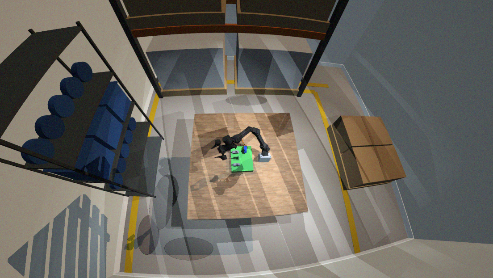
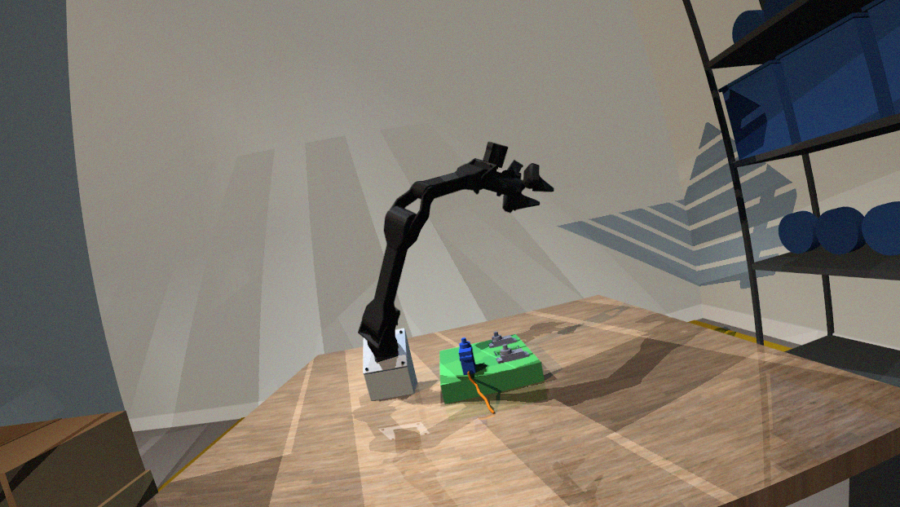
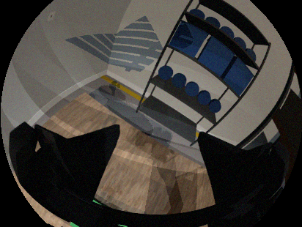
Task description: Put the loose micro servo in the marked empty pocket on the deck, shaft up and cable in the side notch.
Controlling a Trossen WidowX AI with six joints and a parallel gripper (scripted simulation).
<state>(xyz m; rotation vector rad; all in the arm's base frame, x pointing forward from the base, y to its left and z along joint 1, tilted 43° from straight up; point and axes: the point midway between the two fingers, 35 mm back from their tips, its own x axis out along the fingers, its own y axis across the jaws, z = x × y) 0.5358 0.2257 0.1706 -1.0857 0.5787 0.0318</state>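
The green deck lies 41 cm below my gripper tip, 33 cm behind it and 6 cm to the right of it.
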